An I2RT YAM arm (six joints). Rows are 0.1 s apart.
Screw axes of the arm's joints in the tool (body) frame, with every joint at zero. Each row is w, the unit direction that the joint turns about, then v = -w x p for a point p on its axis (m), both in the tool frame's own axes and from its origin. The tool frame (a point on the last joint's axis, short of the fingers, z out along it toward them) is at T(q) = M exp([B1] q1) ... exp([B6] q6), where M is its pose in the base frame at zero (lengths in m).
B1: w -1 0 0 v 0 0.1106 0
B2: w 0 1 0 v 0.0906 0 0.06
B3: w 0 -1 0 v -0.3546 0 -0.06
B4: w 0 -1 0 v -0.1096 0 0
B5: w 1 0 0 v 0 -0.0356 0
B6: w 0 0 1 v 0 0 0
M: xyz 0.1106 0 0.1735 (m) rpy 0 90 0 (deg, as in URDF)
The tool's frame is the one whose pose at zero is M.
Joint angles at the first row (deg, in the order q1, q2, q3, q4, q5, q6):
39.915 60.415 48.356 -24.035 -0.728 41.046
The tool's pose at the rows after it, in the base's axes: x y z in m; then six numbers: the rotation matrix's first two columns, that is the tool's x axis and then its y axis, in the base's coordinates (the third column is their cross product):
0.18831 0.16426 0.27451 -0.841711 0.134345 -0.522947 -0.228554 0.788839 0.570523
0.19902 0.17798 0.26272 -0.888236 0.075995 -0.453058 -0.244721 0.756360 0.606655
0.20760 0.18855 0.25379 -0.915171 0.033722 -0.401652 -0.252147 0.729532 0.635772
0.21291 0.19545 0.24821 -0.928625 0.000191 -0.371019 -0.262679 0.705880 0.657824
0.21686 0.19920 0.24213 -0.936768 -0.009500 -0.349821 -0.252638 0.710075 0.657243
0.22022 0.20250 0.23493 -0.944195 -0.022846 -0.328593 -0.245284 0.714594 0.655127
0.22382 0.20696 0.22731 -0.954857 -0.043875 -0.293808 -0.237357 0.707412 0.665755
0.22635 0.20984 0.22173 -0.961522 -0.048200 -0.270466 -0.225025 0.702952 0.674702
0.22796 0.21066 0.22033 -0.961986 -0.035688 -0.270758 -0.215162 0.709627 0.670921
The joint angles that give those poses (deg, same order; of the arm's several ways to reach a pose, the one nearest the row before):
39.904 66.307 50.087 -23.583 -8.411 40.542
39.903 71.462 51.348 -22.299 -14.420 40.430
39.902 75.502 52.546 -21.175 -18.804 40.352
39.902 78.066 53.353 -20.290 -22.044 40.003
39.903 79.958 53.827 -20.192 -22.629 40.028
39.903 81.802 54.083 -20.068 -23.286 39.816
39.903 83.998 54.548 -19.870 -25.250 39.794
39.902 85.433 54.662 -19.237 -26.313 40.303
39.902 85.868 54.746 -18.821 -25.590 40.832

